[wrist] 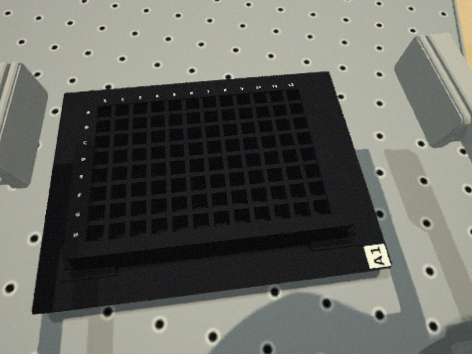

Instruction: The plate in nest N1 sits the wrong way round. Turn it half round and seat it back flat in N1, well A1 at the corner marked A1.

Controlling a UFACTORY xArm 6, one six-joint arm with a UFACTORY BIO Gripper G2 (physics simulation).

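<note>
The black 96-well plate [202, 160] lies in the black nest N1 [220, 272] in the middle of the wrist view and looks flat. Its column numbers run along the far edge and its row letters down the left, so well A1 is at the far left corner. The white A1 mark [377, 256] is on the nest's near right corner, diagonally opposite well A1. My gripper [227, 109] is wide open and empty, with one finger left of the nest and the other beyond its right side, both apart from the plate.
The nest stands on a grey board [165, 42] with a grid of dark holes. Shadows fall on the board to the right of and in front of the nest. A strip of wood-coloured surface [467, 20] shows at the far right corner.
</note>
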